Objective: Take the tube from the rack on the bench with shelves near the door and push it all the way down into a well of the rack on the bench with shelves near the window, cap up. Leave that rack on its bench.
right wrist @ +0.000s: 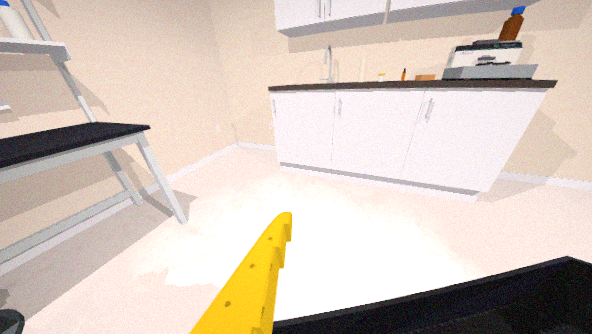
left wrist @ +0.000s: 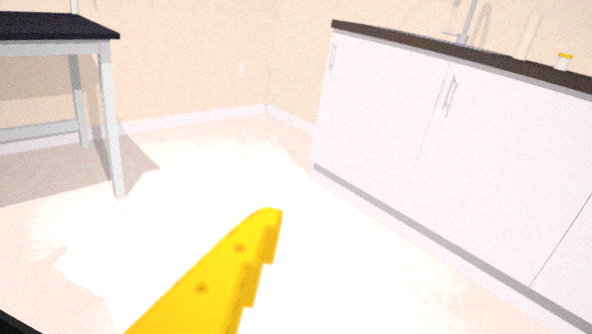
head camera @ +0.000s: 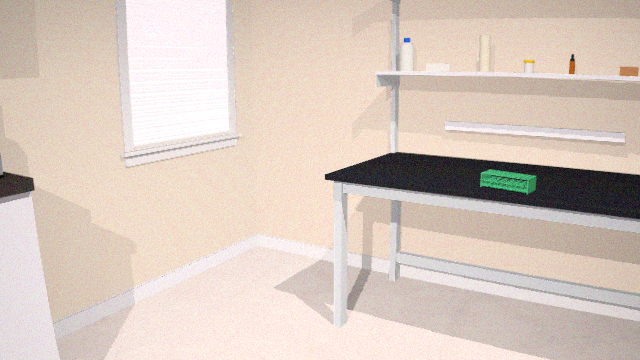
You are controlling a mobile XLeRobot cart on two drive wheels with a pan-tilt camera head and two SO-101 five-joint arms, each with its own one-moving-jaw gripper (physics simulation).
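Frame: origin at the left arm's base, x ahead, y left, z up, level; metres.
Where they show: left hand at its tool point: (left wrist: 279,230); right hand at its tool point: (right wrist: 291,222).
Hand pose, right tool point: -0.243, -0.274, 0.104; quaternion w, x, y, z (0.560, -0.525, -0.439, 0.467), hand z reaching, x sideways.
Note:
After its pixels a point has its place, as x, y, z.
A green rack (head camera: 507,181) @[0.717, 1.714, 0.015] stands on the black top of the bench with a shelf (head camera: 425,170) @[0.455, 2.084, -0.013], close to the window (head camera: 177,75) @[-0.851, 2.588, 0.440] corner in the head view. Its wells are too small to make out and I see no tube in it. The tube does not show in any view. My left gripper (left wrist: 274,215) is fully open, with one yellow notched jaw in view over the floor and nothing held. My right gripper (right wrist: 287,219) is fully open too, with one notched jaw in view and nothing held. Both are away from the rack.
Bottles and small items stand on the shelf (head camera: 460,75) @[0.621, 2.151, 0.427]. A black-topped bench end (left wrist: 50,25) @[-1.122, -1.277, -0.013] (right wrist: 75,140) @[-0.977, -1.192, -0.013] is at the left of both wrist views. White cabinets (left wrist: 425,120) @[-1.541, 0.190, -0.175] (right wrist: 370,130) @[-1.382, 0.468, -0.215] stand right of it. A dark counter corner (head camera: 15,185) @[-0.947, 1.184, 0.123] is at the head view's left.

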